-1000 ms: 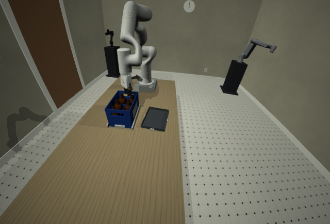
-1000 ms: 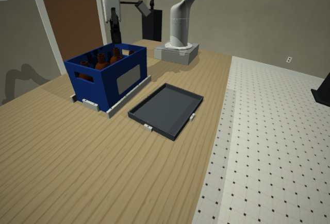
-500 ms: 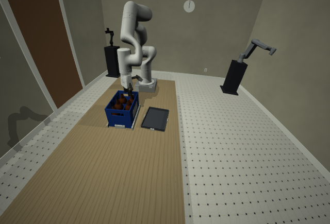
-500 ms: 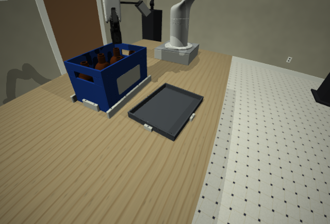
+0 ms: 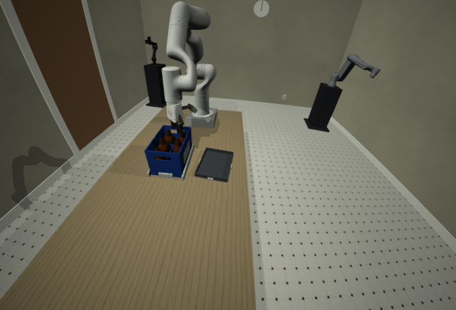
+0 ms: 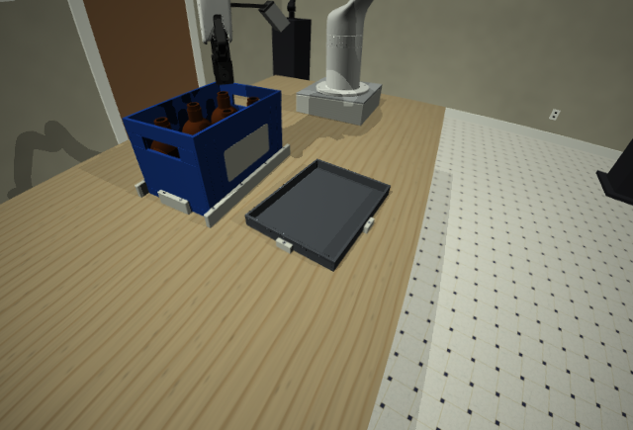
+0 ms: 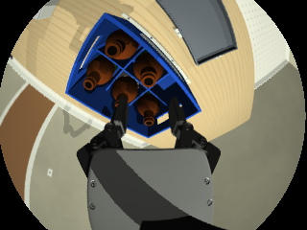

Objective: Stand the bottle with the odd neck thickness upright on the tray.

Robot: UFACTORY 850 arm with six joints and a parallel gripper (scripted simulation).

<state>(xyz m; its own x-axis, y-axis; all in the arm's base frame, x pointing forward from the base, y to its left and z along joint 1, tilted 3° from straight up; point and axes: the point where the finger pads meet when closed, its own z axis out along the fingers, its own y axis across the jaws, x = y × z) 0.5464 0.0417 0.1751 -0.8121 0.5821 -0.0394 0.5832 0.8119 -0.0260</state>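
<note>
The bottle lies 16 cm below my hand. Also, from my hand: dark grey tray: 3 cm behind, 22 cm to the left, 23 cm below; blue crate: 1 cm ahead, 4 cm to the right, 16 cm below.
</note>
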